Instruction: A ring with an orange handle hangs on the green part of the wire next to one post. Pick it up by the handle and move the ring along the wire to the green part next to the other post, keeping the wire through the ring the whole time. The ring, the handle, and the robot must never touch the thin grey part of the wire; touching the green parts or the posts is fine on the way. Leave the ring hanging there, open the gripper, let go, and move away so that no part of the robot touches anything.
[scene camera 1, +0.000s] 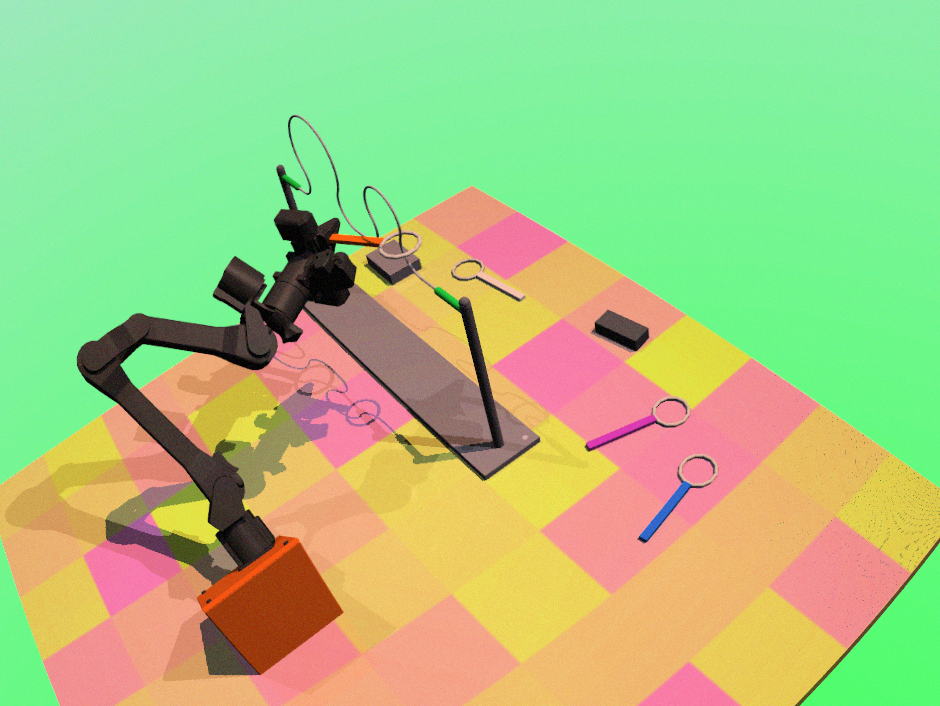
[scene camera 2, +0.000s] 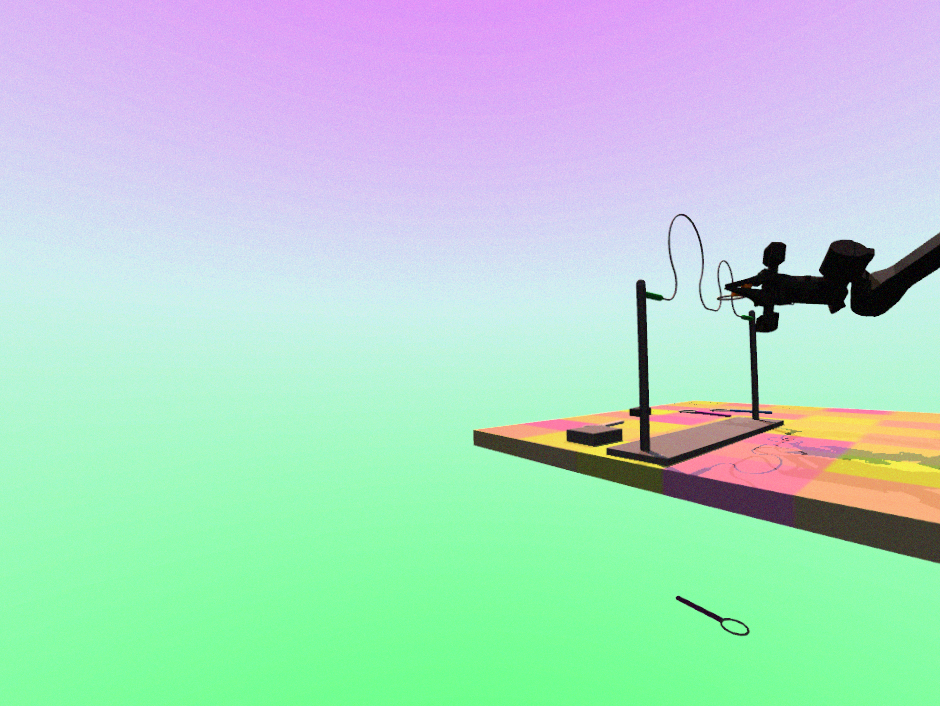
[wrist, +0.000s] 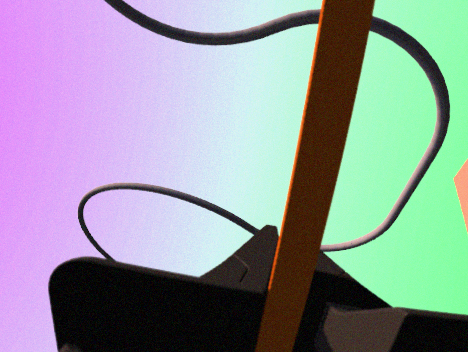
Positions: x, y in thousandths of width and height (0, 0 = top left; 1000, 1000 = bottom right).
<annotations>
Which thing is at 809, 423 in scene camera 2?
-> The gripper.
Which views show the gripper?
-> Scene camera 1, scene camera 2 and the wrist view: all of them.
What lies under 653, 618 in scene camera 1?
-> A ring.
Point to the gripper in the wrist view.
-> At 593, 678
</annotations>
